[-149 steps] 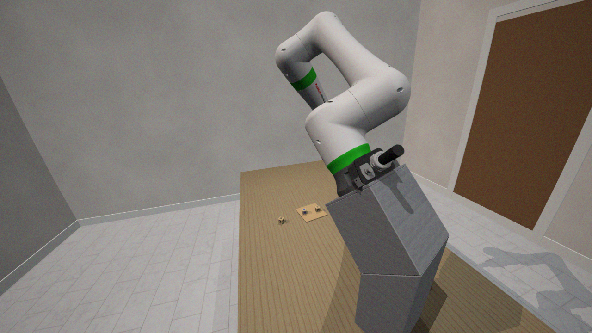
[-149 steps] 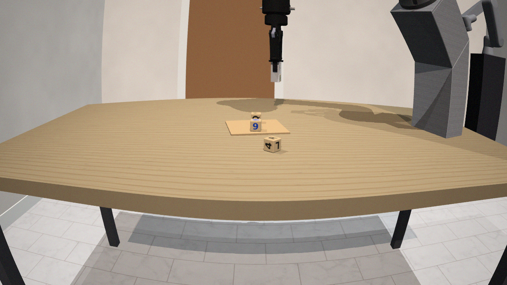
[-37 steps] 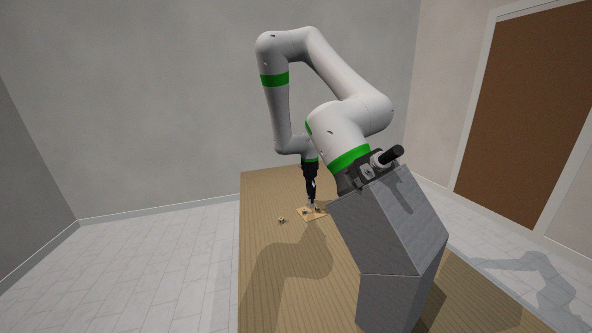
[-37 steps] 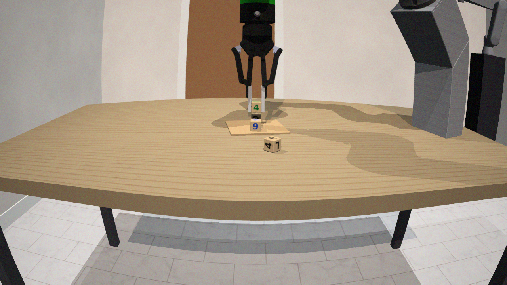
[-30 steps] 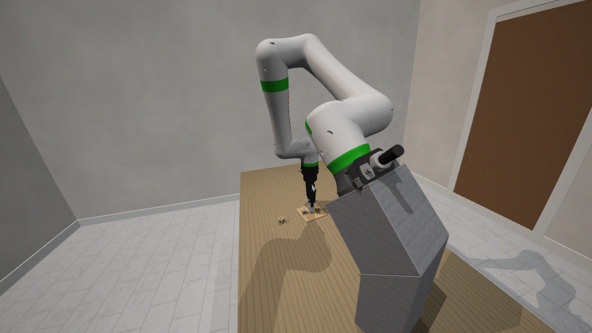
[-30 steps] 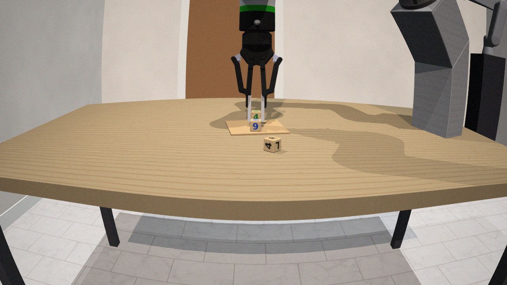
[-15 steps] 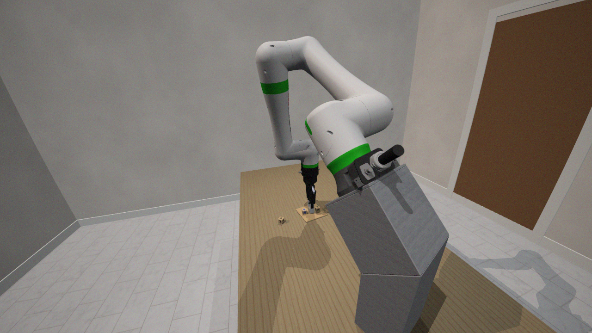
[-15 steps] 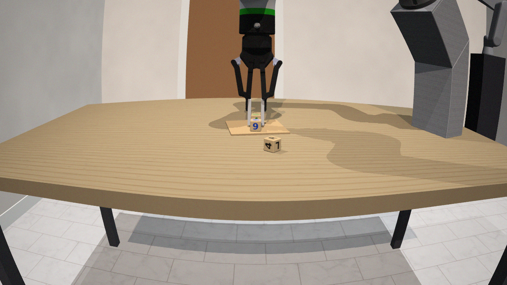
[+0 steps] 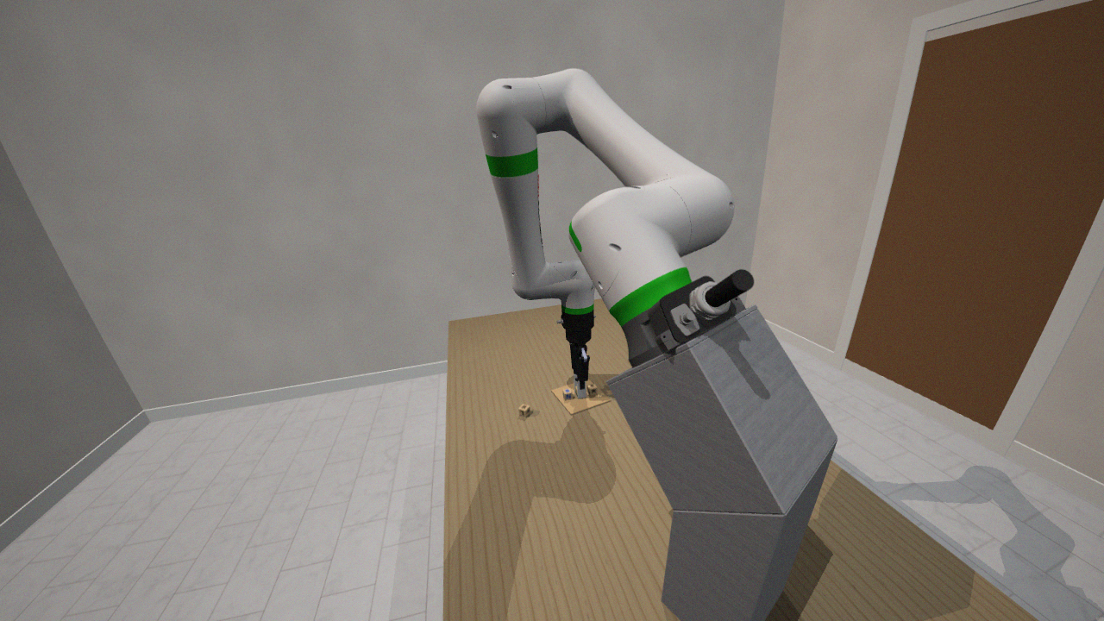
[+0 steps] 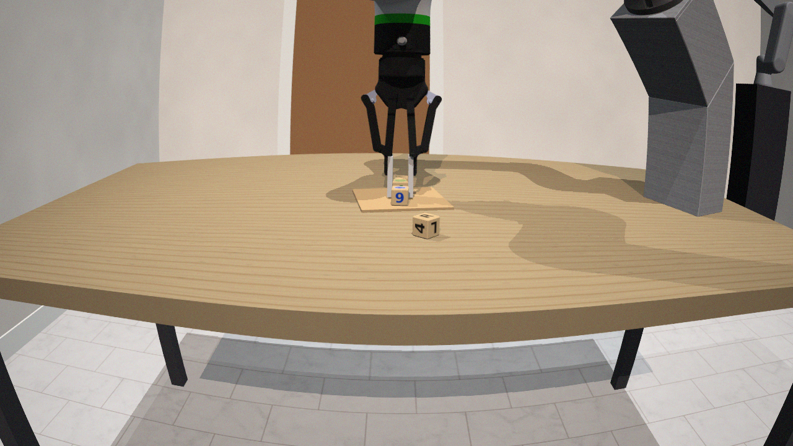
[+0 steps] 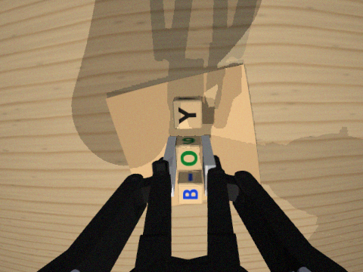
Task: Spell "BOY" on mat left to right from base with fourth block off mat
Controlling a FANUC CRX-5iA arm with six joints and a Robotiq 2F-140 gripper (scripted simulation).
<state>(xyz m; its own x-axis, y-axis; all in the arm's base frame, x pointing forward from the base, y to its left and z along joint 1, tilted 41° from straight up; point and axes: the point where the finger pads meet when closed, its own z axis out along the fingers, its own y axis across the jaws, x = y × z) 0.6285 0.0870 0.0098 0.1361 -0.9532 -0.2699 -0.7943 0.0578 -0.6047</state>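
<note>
My gripper is now 40 mm above the tan mat. From my hand the other things lie so: block 10 mm behind, 40 mm to the left, 20 mm below.
</note>
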